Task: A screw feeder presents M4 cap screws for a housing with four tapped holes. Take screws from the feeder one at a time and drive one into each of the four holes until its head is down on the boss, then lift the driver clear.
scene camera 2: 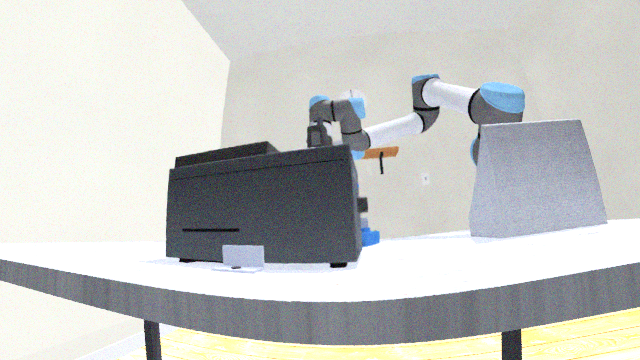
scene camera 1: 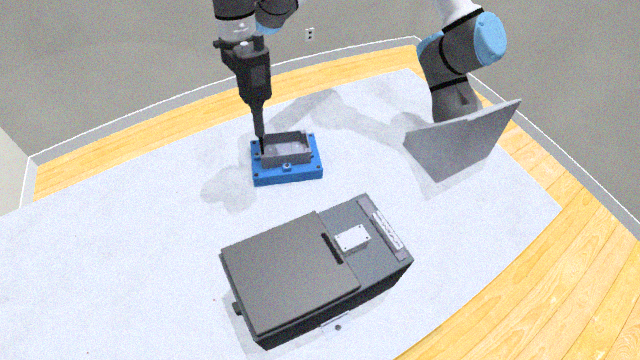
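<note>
The grey open-topped housing [scene camera 1: 286, 159] sits in a blue fixture [scene camera 1: 287, 177] [scene camera 2: 370, 237]. My screwdriver [scene camera 1: 262, 151] stands upright with its thin black bit at the housing's front-left corner in scene camera 1. Whether a screw is on the bit or in the hole under it is too small to tell. The heads or holes at the other corners are also too small to make out. In scene camera 2 the bit is hidden behind the large dark box. That box, apparently the screw feeder [scene camera 1: 295, 275] [scene camera 2: 260, 210], stands nearer the camera, with a small white block [scene camera 1: 352, 237] on top.
A slanted grey panel [scene camera 1: 462, 142] [scene camera 2: 537, 180] stands at the right, in front of the arm's base. A patterned white strip [scene camera 1: 387, 231] lies along the dark box's right end. A small light bracket [scene camera 1: 334, 323] [scene camera 2: 243, 256] is at the box's near side.
</note>
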